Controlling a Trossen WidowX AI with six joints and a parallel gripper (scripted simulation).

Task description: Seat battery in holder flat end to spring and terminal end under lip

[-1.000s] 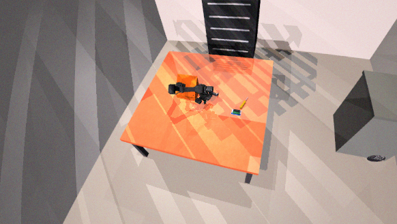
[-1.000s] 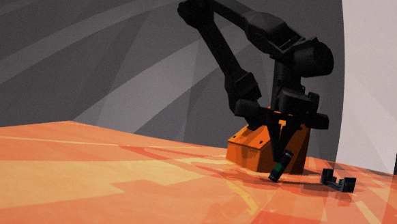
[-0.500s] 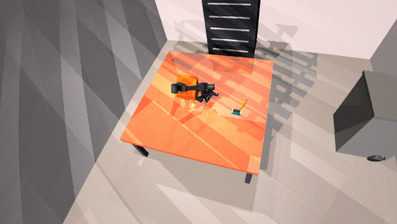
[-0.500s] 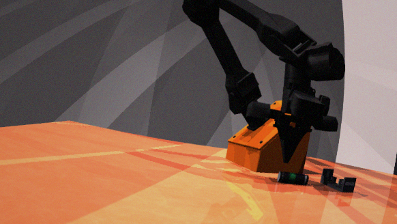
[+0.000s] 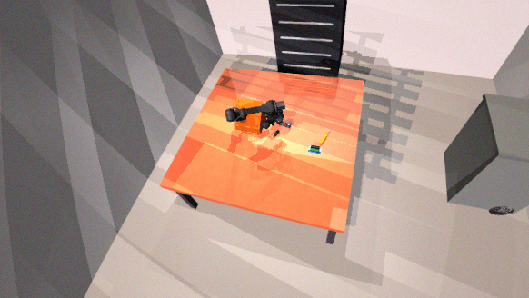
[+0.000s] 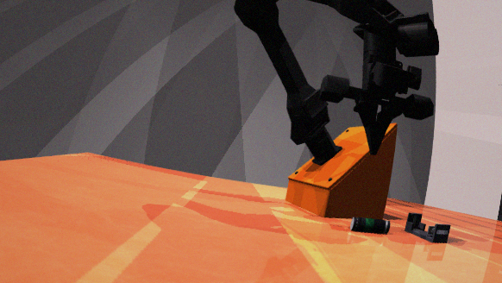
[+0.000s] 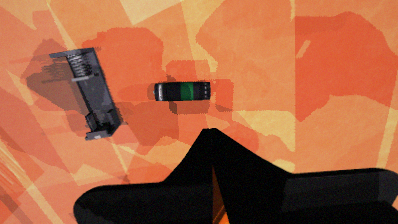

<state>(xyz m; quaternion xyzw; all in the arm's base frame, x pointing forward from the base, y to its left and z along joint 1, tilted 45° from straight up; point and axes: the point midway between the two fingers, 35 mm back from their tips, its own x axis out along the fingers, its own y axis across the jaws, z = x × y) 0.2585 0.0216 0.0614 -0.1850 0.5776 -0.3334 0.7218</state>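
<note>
Now: the battery 11 cm below my gripper tip and 2 cm to the left of it. From my gripper tip the other things lie so: yellow screwdriver 36 cm ahead, 11 cm to the left, 11 cm below.
</note>
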